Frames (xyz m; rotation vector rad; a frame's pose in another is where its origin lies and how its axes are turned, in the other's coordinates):
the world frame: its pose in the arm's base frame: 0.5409 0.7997 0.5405 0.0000 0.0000 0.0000
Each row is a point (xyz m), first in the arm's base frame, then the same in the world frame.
Working: the arm's base frame: its pose in the world frame: -0.5409 -0.7997 -0.5405 0.0000 0.0000 0.0000

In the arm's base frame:
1: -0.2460 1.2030 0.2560
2: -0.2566 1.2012 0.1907
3: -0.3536 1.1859 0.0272
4: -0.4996 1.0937 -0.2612
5: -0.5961 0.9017 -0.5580
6: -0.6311 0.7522 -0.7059
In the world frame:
1: -0.7869 0.4033 -0.2845
2: -0.7975 0.4015 -0.3498
3: -0.8945 0.3862 -0.5133
4: -1.0405 0.2940 -0.8017
5: -1.1370 0.1020 -1.0985
6: -1.1720 -0.0475 -1.2464

